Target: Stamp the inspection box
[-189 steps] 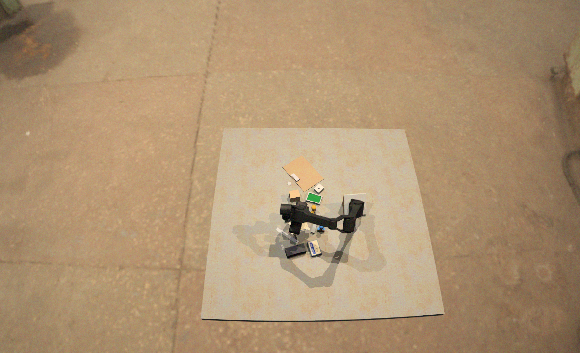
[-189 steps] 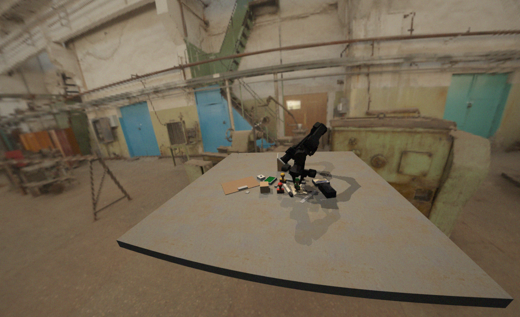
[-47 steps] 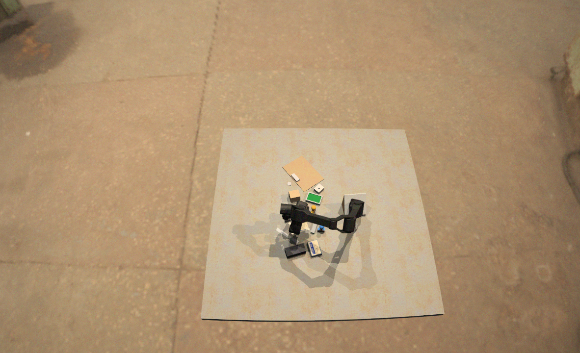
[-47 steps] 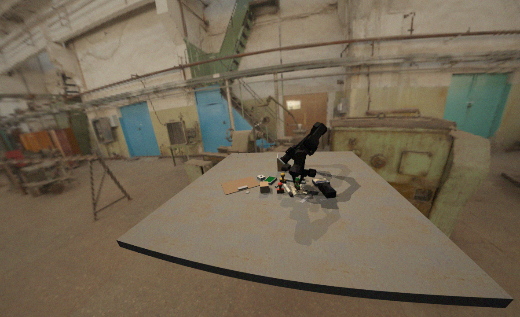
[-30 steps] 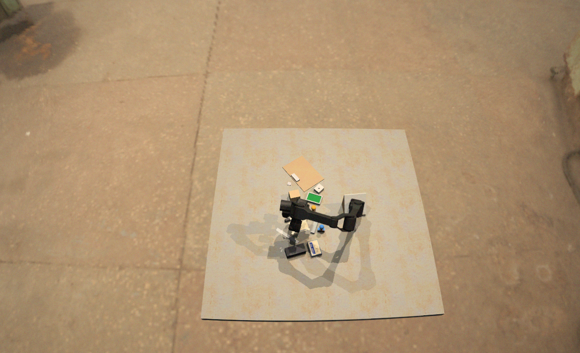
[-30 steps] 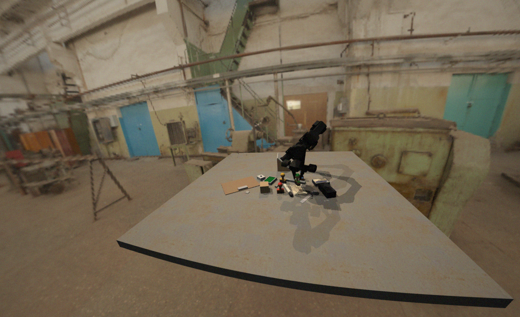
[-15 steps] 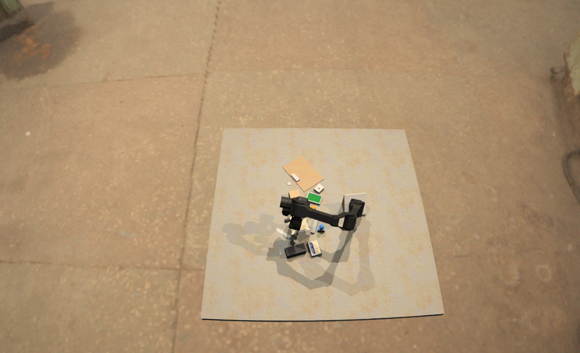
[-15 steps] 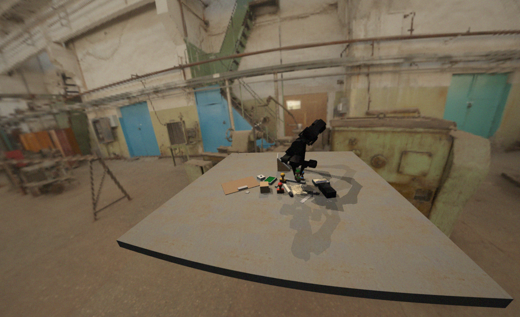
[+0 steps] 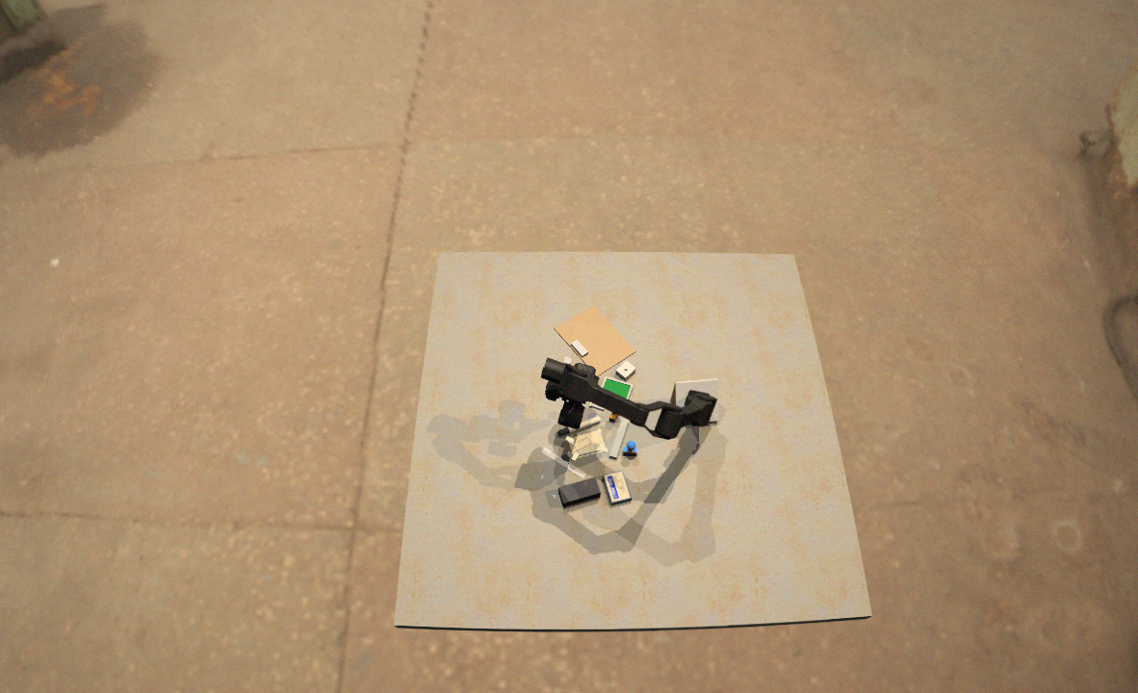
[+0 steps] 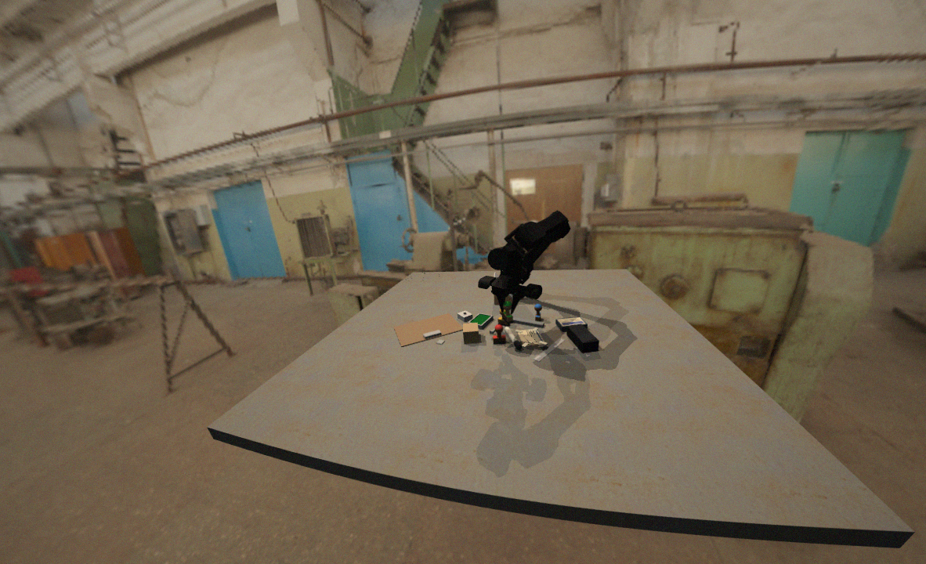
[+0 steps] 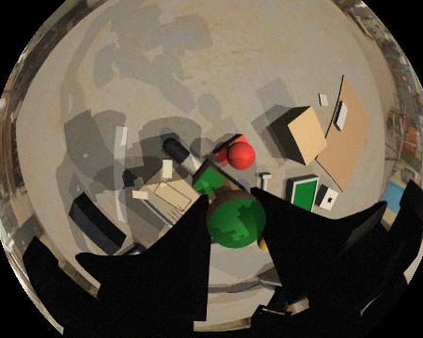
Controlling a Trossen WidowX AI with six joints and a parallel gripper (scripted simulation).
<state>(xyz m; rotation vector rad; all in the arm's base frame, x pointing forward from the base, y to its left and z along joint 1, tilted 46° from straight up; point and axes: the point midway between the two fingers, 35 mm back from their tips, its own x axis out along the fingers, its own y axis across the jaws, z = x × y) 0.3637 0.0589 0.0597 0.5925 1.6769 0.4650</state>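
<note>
The tan cardboard box is 120 mm to the right of my gripper tip and 80 mm below it. The rest, counted from my gripper tip: green stamp: 10 mm below; white marker: 20 mm to the left, 100 mm below; red stamp: 10 mm ahead, 30 mm to the right, 90 mm below.
</note>
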